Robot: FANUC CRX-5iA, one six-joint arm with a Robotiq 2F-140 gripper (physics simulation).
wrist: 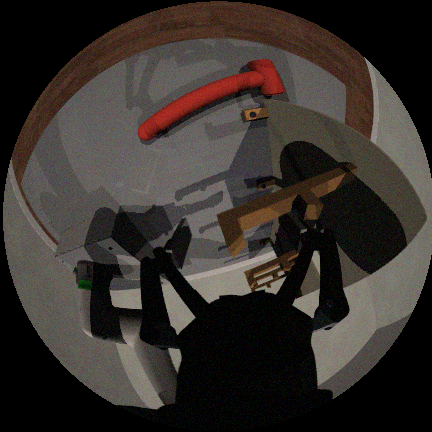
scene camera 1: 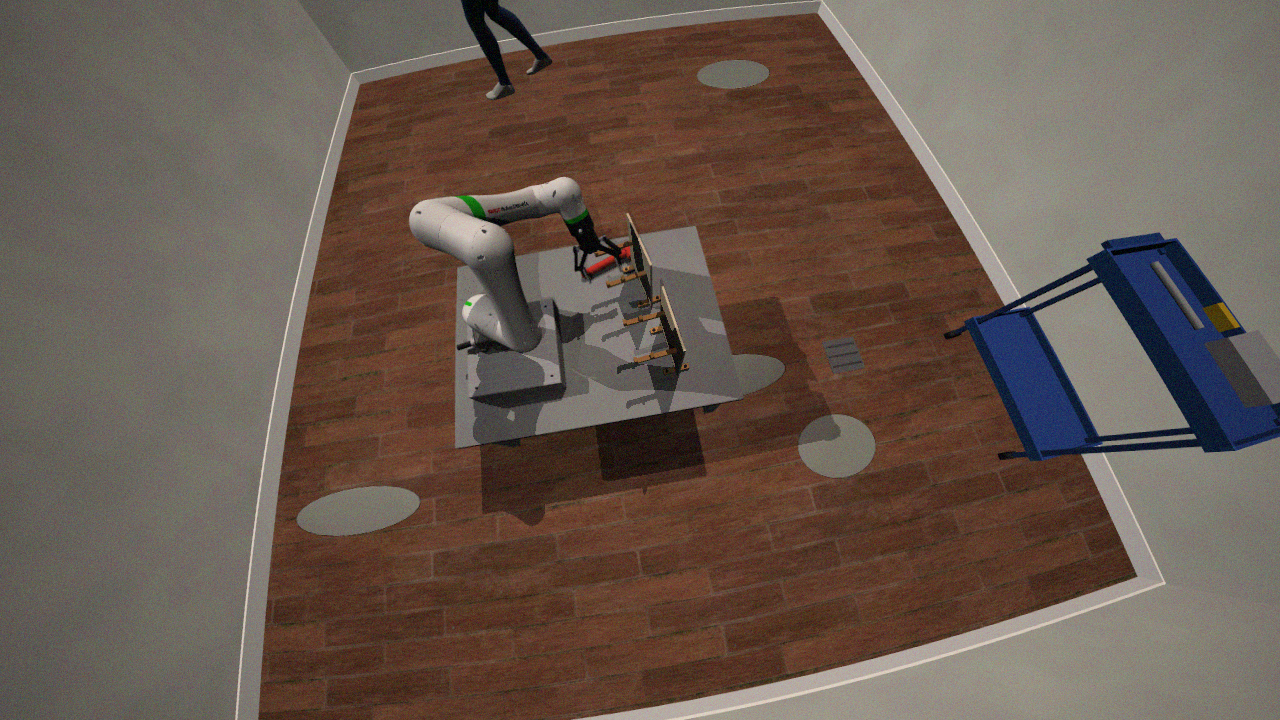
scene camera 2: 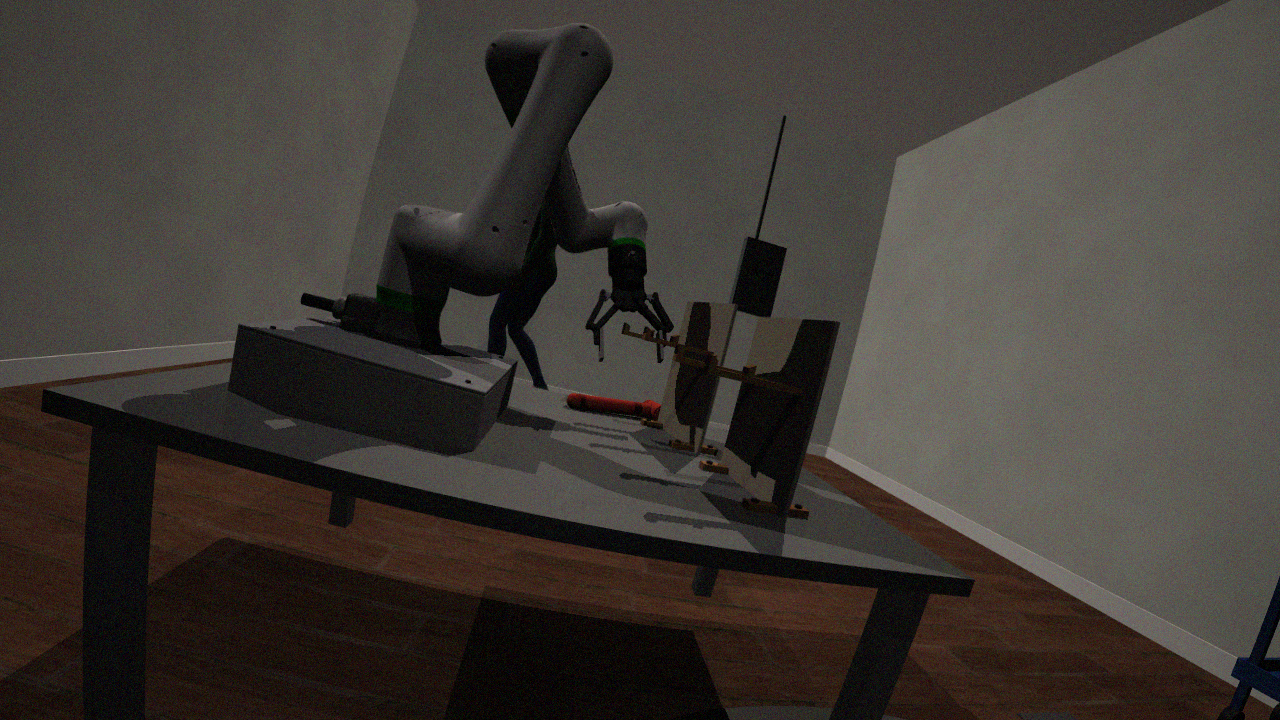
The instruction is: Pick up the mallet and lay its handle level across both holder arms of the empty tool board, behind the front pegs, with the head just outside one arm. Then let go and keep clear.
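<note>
The red mallet (scene camera 1: 608,261) (scene camera 2: 613,405) (wrist: 200,100) lies on the table, with its head beside the foot of the far tool board (scene camera 1: 638,250) (scene camera 2: 675,394) (wrist: 350,132). My gripper (scene camera 1: 601,265) (scene camera 2: 631,358) (wrist: 233,219) is open and empty, fingers pointing down, above the table and higher than the mallet. In the wrist view the mallet lies beyond the fingers, and the right finger overlaps a wooden holder arm (wrist: 280,202); their gap is unclear. The near tool board (scene camera 1: 673,329) (scene camera 2: 774,420) also has wooden arms. I can make out no tool on either board.
The robot's grey base block (scene camera 1: 519,380) (scene camera 2: 358,394) stands on the table (scene camera 1: 590,398) (scene camera 2: 572,501). A person (scene camera 1: 492,44) (scene camera 2: 523,331) is beyond the table. A blue cart (scene camera 1: 1029,385) stands off to the right in the first scene view.
</note>
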